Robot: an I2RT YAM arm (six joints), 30 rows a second.
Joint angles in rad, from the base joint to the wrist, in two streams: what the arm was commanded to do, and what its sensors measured. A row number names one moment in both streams.
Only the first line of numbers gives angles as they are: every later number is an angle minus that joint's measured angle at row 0.
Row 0, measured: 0.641, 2.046, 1.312, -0.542, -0.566, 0.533
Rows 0 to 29, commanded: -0.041, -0.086, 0.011, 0.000, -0.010, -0.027; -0.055, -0.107, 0.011, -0.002, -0.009, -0.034; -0.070, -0.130, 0.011, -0.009, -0.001, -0.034; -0.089, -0.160, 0.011, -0.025, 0.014, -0.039; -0.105, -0.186, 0.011, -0.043, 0.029, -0.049; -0.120, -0.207, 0.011, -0.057, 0.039, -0.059; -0.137, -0.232, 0.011, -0.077, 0.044, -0.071; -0.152, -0.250, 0.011, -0.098, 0.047, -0.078; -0.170, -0.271, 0.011, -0.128, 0.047, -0.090; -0.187, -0.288, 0.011, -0.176, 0.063, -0.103; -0.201, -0.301, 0.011, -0.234, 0.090, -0.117; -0.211, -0.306, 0.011, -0.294, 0.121, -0.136; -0.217, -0.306, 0.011, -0.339, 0.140, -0.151; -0.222, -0.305, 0.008, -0.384, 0.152, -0.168; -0.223, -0.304, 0.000, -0.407, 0.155, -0.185; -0.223, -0.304, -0.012, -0.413, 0.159, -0.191; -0.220, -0.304, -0.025, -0.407, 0.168, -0.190; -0.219, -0.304, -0.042, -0.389, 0.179, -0.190; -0.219, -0.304, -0.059, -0.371, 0.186, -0.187; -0.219, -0.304, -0.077, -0.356, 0.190, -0.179; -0.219, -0.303, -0.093, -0.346, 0.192, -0.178; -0.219, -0.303, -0.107, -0.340, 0.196, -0.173; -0.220, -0.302, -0.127, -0.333, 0.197, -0.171; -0.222, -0.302, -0.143, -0.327, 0.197, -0.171; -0.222, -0.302, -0.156, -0.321, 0.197, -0.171; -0.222, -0.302, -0.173, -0.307, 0.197, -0.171; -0.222, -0.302, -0.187, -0.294, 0.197, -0.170; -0.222, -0.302, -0.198, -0.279, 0.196, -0.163; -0.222, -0.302, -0.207, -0.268, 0.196, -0.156; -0.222, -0.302, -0.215, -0.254, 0.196, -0.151
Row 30, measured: -0.219, -0.306, -0.199, -0.270, 0.186, -0.155
